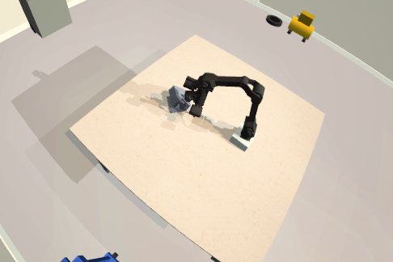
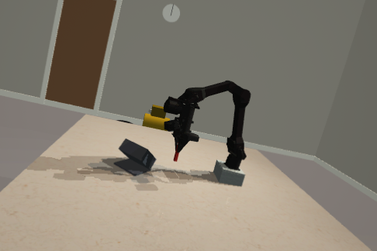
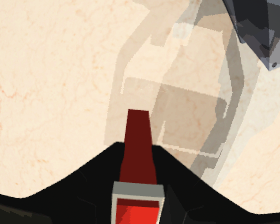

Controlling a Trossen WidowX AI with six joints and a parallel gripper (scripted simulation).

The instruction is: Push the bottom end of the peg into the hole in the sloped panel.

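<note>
The sloped grey panel lies 140 mm ahead of my gripper tip, 90 mm to the right of it and 70 mm below it. Also, from my gripper tip: red square peg 20 mm above.
</note>
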